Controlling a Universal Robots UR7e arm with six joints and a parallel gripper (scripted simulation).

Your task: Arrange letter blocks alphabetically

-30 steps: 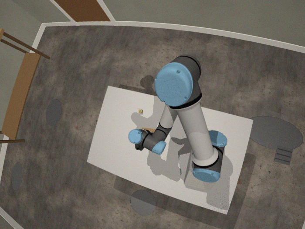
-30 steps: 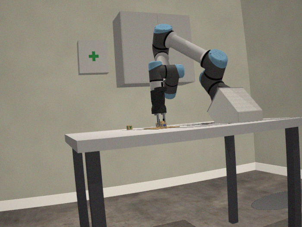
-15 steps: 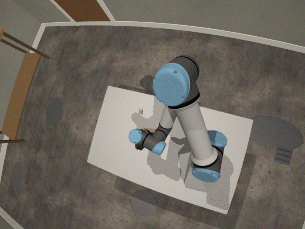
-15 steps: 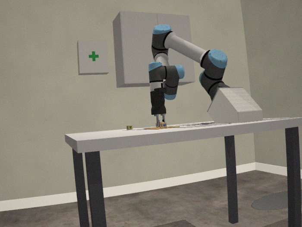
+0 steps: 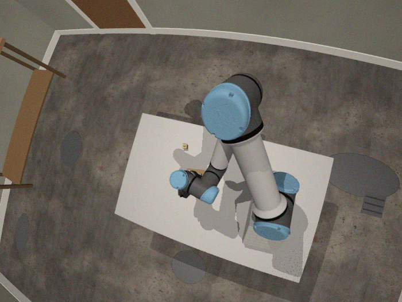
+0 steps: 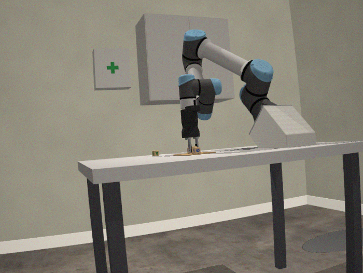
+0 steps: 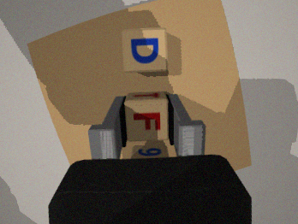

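The red-marked block is 1 cm below my hand. From my hand the other things lie so: tan mat: 3 cm below.
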